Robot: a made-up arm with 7 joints. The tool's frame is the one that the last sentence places.
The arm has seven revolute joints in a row. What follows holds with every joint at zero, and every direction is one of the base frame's.
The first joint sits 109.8 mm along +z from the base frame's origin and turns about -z.
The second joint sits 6 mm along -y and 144.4 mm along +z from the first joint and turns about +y.
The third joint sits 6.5 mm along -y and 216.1 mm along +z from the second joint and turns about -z.
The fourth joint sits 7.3 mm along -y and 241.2 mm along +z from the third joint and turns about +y.
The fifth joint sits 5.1 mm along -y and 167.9 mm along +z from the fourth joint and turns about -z.
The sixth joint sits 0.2 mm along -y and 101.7 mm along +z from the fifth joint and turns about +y.
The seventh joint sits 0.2 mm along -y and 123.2 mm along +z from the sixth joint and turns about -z.
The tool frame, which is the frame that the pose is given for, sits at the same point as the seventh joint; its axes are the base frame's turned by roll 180, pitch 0 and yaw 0 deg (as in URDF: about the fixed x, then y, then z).
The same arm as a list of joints. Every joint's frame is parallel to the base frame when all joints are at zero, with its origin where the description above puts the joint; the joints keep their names.
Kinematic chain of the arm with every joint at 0, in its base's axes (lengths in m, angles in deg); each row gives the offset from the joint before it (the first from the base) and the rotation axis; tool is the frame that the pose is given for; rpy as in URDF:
joint 1: xyz 0.0000 0.0000 0.1098 axis -z
joint 2: xyz 0.0000 -0.0060 0.1444 axis +y
joint 3: xyz 0.0000 -0.0065 0.2161 axis -z
joint 4: xyz 0.0000 -0.0073 0.2412 axis +y
joint 5: xyz 0.0000 -0.0051 0.1679 axis -z
joint 6: xyz 0.0000 -0.0002 0.1017 axis +y
joint 7: xyz 0.0000 -0.0002 0.1232 axis -z
tool: xyz 0.0000 0.0000 0.0000 rpy 180.00 0.00 0.00

